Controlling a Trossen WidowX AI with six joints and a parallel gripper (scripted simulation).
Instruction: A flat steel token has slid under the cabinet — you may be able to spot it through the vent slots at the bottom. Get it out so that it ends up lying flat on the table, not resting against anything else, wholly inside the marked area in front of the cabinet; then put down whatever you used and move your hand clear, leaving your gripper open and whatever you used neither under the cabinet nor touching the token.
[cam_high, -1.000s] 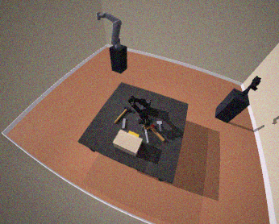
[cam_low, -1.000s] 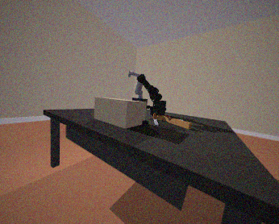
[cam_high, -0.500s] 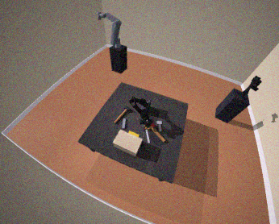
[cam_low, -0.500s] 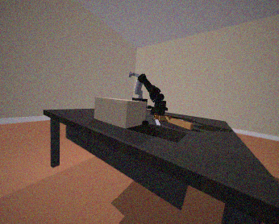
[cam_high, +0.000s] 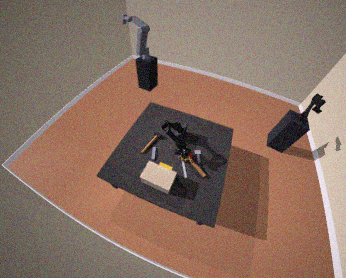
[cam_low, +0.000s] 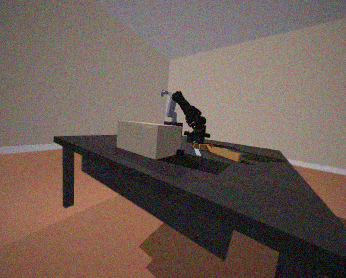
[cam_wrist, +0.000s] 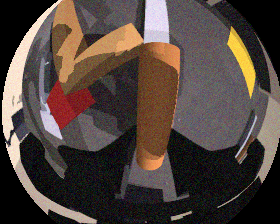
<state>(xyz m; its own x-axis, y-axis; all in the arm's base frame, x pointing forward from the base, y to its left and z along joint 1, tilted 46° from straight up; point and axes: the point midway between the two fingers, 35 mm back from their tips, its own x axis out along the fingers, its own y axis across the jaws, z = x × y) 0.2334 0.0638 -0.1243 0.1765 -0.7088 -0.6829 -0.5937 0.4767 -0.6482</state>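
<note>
Right now the small red piece is 90 mm to the left of my gripper tip, 30 mm behind it and 10 mm above it. The rest, counted from my gripper tip: steel token (420 mm ahead, 30 mm to the right, 10 mm below); then grey bar (280 mm to the right, 150 mm ahead).
</note>
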